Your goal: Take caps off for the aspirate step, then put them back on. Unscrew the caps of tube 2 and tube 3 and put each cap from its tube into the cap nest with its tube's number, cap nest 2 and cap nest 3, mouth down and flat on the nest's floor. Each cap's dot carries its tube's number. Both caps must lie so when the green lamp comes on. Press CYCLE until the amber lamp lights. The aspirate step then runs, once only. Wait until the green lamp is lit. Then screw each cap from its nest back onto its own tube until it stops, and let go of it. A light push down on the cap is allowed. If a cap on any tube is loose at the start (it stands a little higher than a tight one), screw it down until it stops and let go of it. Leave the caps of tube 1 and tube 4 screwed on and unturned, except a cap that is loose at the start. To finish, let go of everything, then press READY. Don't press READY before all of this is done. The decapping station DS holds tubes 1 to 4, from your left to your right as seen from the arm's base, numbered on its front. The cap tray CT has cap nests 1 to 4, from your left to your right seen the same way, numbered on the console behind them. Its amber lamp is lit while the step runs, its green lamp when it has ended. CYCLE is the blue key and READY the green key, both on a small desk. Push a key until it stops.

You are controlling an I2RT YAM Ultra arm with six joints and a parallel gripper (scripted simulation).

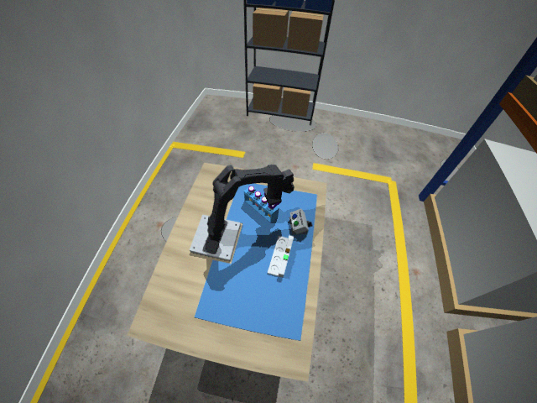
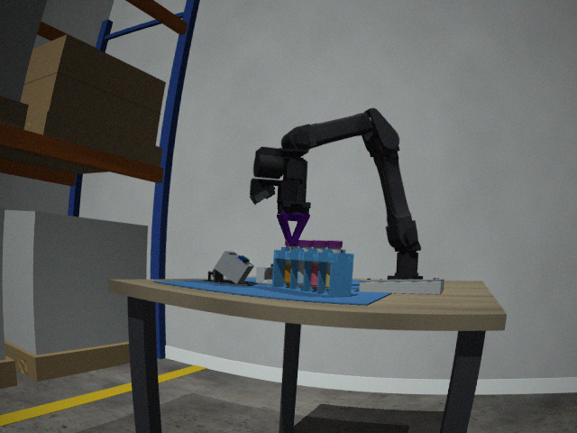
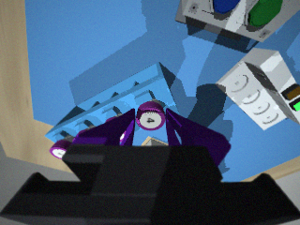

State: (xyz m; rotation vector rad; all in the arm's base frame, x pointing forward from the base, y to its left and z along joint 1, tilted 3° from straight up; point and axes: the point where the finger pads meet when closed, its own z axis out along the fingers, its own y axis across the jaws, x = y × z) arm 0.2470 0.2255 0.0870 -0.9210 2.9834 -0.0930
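My hand is 150 mm short of the green key, 50 mm above it and 40 mm to the left of it. From my hand the other things lie so: grey key desk (160 mm ahead, 60 mm below, 20 mm to the right); then blue key (130 mm ahead, 50 mm below).
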